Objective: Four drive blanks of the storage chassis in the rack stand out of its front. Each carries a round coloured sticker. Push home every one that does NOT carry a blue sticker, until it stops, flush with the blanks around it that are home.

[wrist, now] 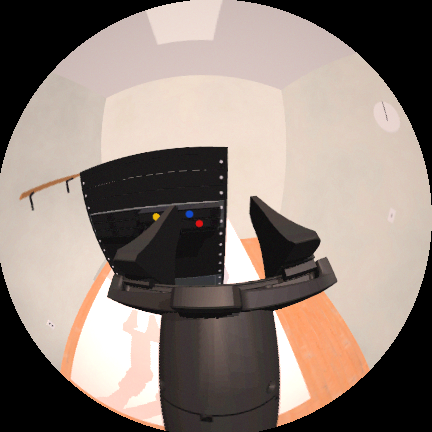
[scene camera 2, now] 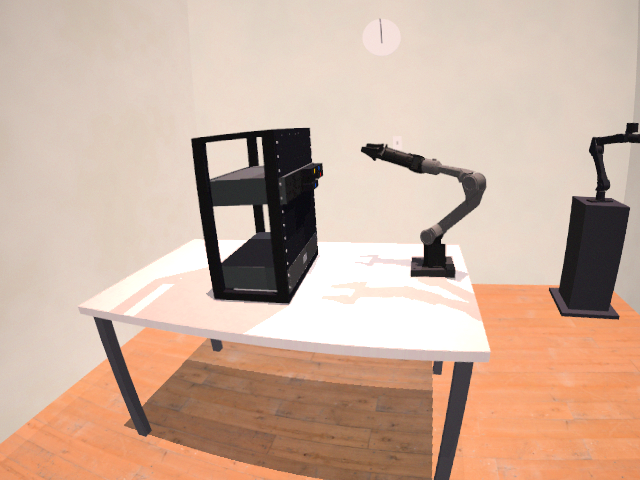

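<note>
The storage chassis (scene camera 2: 237, 192) (wrist: 106, 226) sits in the upper half of the black rack (scene camera 2: 276, 232) (wrist: 221, 185). Blanks stand out at the chassis's far end in the scene view. Their stickers are yellow (scene camera 2: 314, 171) (wrist: 156, 216), blue (scene camera 2: 318, 167) (wrist: 189, 214), red (scene camera 2: 320, 174) (wrist: 199, 223) and, lower, a second blue (scene camera 2: 316, 183). The second blue sticker does not show in the wrist view, where the left finger covers part of the chassis. My gripper (scene camera 2: 362, 149) (wrist: 213, 208) is open and empty, in front of the rack, a little above sticker height and apart from the blanks.
The rack stands on a white table (scene camera 2: 361, 330) (wrist: 100, 365). A lower unit (scene camera 2: 248, 276) sits at the rack's bottom. Flat dark panels fill the rack front above and below the chassis. Another arm stands on a dark pedestal (scene camera 2: 591, 253) off to the right, beyond the table.
</note>
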